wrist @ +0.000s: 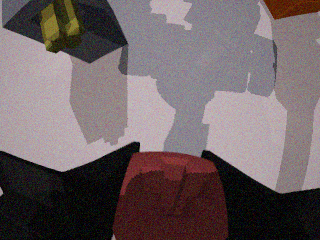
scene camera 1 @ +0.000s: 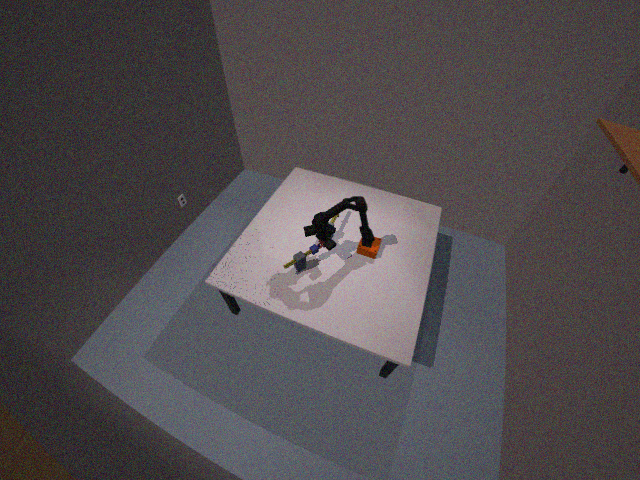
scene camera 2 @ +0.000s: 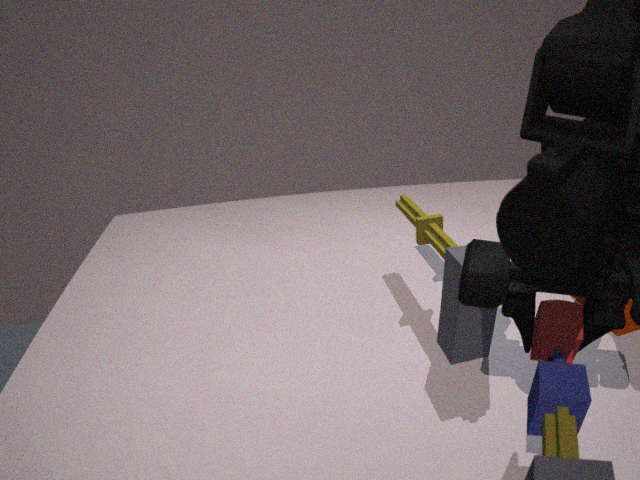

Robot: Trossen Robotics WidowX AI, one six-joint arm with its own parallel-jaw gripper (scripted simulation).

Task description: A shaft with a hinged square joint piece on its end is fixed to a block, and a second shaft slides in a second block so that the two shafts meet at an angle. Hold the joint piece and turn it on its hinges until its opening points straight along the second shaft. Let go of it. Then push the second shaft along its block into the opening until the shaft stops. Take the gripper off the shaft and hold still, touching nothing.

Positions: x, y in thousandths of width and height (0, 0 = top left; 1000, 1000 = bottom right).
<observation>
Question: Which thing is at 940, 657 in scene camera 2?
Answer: My gripper.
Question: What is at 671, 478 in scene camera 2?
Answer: A yellow shaft.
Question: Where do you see a red joint piece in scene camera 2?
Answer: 873, 676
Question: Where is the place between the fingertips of my gripper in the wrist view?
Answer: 533, 640
</observation>
